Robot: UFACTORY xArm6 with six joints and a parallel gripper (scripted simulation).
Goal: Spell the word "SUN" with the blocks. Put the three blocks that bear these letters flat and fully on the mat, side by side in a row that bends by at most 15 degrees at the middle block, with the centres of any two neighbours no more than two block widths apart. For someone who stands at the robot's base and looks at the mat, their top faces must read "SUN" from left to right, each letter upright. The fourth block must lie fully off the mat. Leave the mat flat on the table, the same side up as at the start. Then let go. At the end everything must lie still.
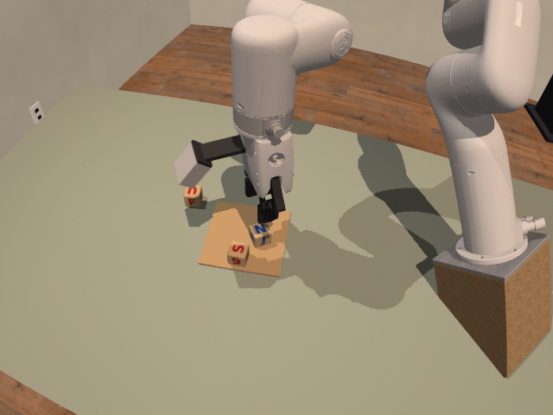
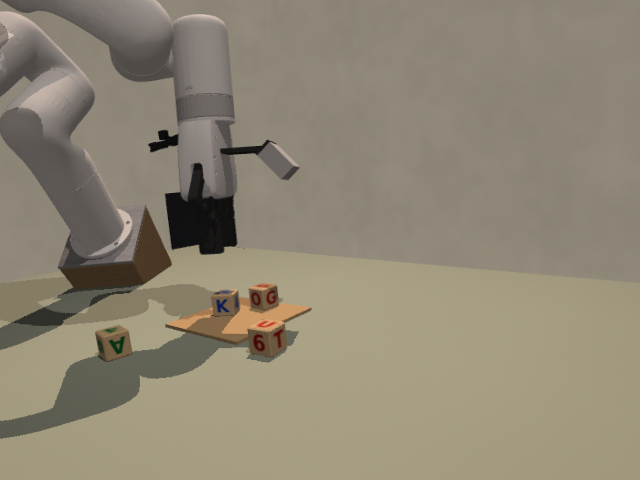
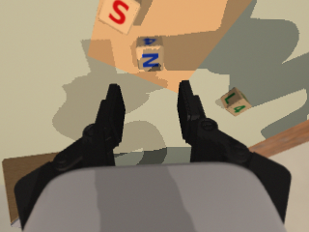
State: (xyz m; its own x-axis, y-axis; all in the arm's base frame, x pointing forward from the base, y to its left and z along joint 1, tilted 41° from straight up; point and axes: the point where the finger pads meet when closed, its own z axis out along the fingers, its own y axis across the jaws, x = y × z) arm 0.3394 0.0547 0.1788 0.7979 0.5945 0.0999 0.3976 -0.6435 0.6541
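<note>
My gripper is now 9 cm above the N block. Also, from my hand: U block (14 cm ahead, 8 cm to the right, 10 cm below); tan mat (3 cm ahead, 11 cm below); S block (3 cm ahead, 4 cm to the left, 9 cm below).
</note>
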